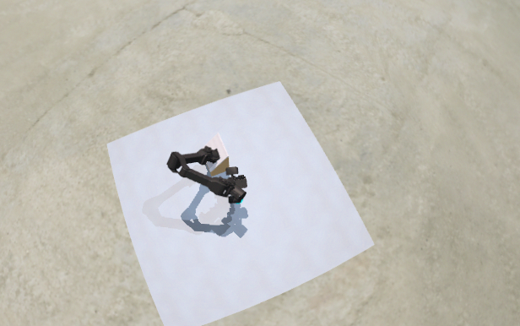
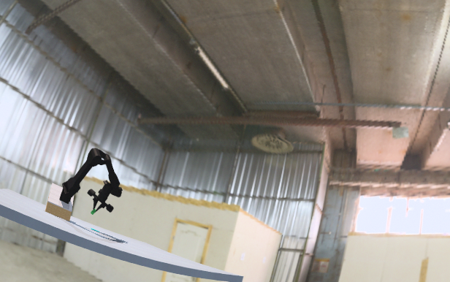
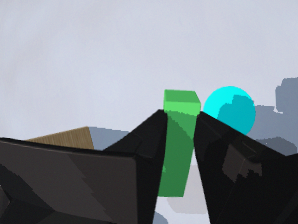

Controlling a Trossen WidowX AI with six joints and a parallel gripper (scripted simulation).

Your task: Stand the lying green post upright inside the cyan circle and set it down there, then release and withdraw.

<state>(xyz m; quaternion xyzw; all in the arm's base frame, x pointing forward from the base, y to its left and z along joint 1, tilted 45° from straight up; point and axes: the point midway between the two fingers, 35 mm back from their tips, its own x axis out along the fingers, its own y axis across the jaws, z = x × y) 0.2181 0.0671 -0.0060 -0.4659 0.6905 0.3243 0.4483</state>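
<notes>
The cyan circle is 30 mm ahead of my gripper tip, 10 mm to the right of it and 120 mm below it. From my gripper tip the other things lie so: green post (10 mm behind, 20 mm to the right, 10 mm below).
</notes>
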